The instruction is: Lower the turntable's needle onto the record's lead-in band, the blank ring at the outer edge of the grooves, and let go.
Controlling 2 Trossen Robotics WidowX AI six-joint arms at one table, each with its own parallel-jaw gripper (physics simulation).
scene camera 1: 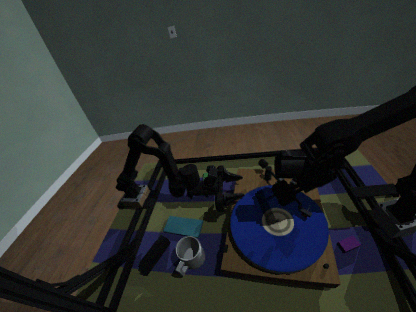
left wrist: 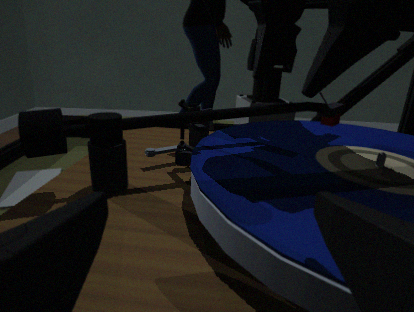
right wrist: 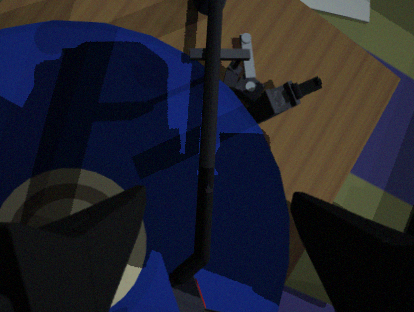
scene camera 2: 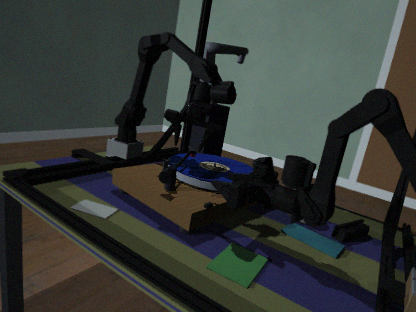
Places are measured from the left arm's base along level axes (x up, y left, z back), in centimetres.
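Pixels of known places: left gripper, fingertip midpoint: (scene camera 1: 243,185) (left wrist: 213,202) (scene camera 2: 220,178); right gripper, fingertip midpoint: (scene camera 1: 295,192) (left wrist: 278,87) (right wrist: 220,197) (scene camera 2: 187,148); left arm's base, origin of the base link: (scene camera 1: 133,192); right arm's base, origin of the base link: (scene camera 1: 401,212) (left wrist: 265,99) (scene camera 2: 126,140).
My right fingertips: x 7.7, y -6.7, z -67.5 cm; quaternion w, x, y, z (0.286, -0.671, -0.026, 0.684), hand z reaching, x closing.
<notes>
Ahead of a thing's pixels: the offset from my right fingertips to its top centre. "*": to the spot under its first point.
The blue record {dy -7.4, dx -4.9, dz +6.4 cm} (scene camera 1: 305,250) (scene camera 2: 240,168) (left wrist: 280,215) (right wrist: 250,200) lies on the wooden turntable (scene camera 1: 280,276) (scene camera 2: 150,192) (left wrist: 135,250) (right wrist: 330,125). The dark tonearm {dy +5.6, dx -0.5, dz +3.1 cm} (left wrist: 225,115) (right wrist: 209,115) reaches over the record. Its headshell with a red cartridge {* dy -6.0, dx -3.1, dz -1.1 cm} (left wrist: 330,120) is over the grooves, between label and outer edge, in the right wrist view; whether the needle touches is too small to tell. My right gripper (right wrist: 220,197) is open, its fingers apart on either side of the tonearm. My left gripper (scene camera 1: 239,187) (left wrist: 213,202) is open and empty beside the record, on the tonearm-pivot side.
A grey mug {* dy -16.1, dx -13.4, dz +34.2 cm} (scene camera 1: 194,254), a teal book {dy -5.3, dx -13.4, dz +41.1 cm} (scene camera 1: 183,226) (scene camera 2: 312,240) and a black object {dy -17.8, dx -10.5, dz +49.2 cm} (scene camera 1: 154,255) (scene camera 2: 350,230) lie left of the turntable in scene camera 1. A magenta block {dy -12.0, dx -12.7, dz -17.0 cm} (scene camera 1: 349,243) lies right. A green square {* dy +21.0, dx -13.9, dz +33.2 cm} (scene camera 2: 237,267) and white card {dy +28.4, dx -14.0, dz -4.1 cm} (scene camera 2: 95,208) are nearby.
</notes>
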